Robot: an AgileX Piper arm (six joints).
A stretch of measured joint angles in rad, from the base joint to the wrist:
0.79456 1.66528 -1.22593 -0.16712 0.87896 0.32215
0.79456 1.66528 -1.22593 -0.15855 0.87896 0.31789
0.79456 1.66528 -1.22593 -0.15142 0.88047 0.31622
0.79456 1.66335 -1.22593 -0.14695 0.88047 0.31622
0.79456 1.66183 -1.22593 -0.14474 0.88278 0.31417
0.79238 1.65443 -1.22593 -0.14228 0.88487 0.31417
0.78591 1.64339 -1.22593 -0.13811 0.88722 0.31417
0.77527 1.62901 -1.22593 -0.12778 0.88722 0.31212
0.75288 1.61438 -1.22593 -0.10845 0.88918 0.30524
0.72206 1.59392 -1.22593 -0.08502 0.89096 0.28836
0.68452 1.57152 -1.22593 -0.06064 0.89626 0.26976
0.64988 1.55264 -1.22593 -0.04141 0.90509 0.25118
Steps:
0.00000 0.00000 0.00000 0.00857 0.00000 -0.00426
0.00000 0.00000 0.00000 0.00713 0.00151 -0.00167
0.00000 -0.00193 0.00000 0.00447 0.00000 0.00000
0.00000 -0.00152 0.00000 0.00221 0.00231 -0.00205
-0.00218 -0.00740 0.00000 0.00246 0.00209 0.00000
-0.00647 -0.01104 0.00000 0.00417 0.00235 0.00000
-0.01064 -0.01438 0.00000 0.01033 0.00000 -0.00205
-0.02239 -0.01463 0.00000 0.01933 0.00196 -0.00688
-0.03082 -0.02046 0.00000 0.02343 0.00178 -0.01688
-0.03754 -0.02240 0.00000 0.02438 0.00530 -0.01860
-0.03464 -0.01888 0.00000 0.01923 0.00883 -0.01858

